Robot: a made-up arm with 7 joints. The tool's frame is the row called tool.
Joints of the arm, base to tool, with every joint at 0 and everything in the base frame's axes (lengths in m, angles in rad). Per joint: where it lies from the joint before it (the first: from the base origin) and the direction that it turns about. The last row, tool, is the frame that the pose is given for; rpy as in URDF.
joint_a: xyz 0 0 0.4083 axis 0 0 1
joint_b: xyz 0 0 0 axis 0 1 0
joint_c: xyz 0 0 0.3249 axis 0 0 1
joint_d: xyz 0.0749 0 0 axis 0 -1 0
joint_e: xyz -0.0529 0 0.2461 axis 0 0 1
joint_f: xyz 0 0 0 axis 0 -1 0
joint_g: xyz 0.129 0 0 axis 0 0 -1
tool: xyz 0 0 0 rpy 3.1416 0 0
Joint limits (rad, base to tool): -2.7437..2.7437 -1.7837..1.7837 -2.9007..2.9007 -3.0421..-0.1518 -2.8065..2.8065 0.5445..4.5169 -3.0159..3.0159
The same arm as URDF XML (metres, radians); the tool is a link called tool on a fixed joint. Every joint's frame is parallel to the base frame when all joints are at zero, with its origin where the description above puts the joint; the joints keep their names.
<robot name="arm">
<link name="base_link"/>
<link name="link1"/>
<link name="link2"/>
<link name="link3"/>
<link name="link4"/>
<link name="link5"/>
<link name="link6"/>
<link name="link7"/>
<link name="tool"/>
<joint name="joint_a" type="revolute"><parent link="base_link"/><child link="link1"/><origin xyz="0 0 0.4083"/><axis xyz="0 0 1"/><limit lower="-2.7437" upper="2.7437"/></joint>
<joint name="joint_b" type="revolute"><parent link="link1"/><child link="link2"/><origin xyz="0 0 0"/><axis xyz="0 1 0"/><limit lower="-1.7837" upper="1.7837"/></joint>
<joint name="joint_c" type="revolute"><parent link="link2"/><child link="link3"/><origin xyz="0 0 0.3249"/><axis xyz="0 0 1"/><limit lower="-2.9007" upper="2.9007"/></joint>
<joint name="joint_d" type="revolute"><parent link="link3"/><child link="link4"/><origin xyz="0.0749 0 0"/><axis xyz="0 -1 0"/><limit lower="-3.0421" upper="-0.1518"/></joint>
<joint name="joint_e" type="revolute"><parent link="link4"/><child link="link5"/><origin xyz="-0.0529 0 0.2461"/><axis xyz="0 0 1"/><limit lower="-2.8065" upper="2.8065"/></joint>
<joint name="joint_f" type="revolute"><parent link="link5"/><child link="link6"/><origin xyz="0 0 0"/><axis xyz="0 -1 0"/><limit lower="0.5445" upper="4.5169"/></joint>
<joint name="joint_g" type="revolute"><parent link="link6"/><child link="link7"/><origin xyz="0.129 0 0"/><axis xyz="0 0 -1"/><limit lower="-3.0159" upper="3.0159"/></joint>
<joint name="tool_joint" type="fixed"><parent link="link7"/><child link="tool"/><origin xyz="0 0 0" rpy="-3.1416 0 0"/></joint>
</robot>

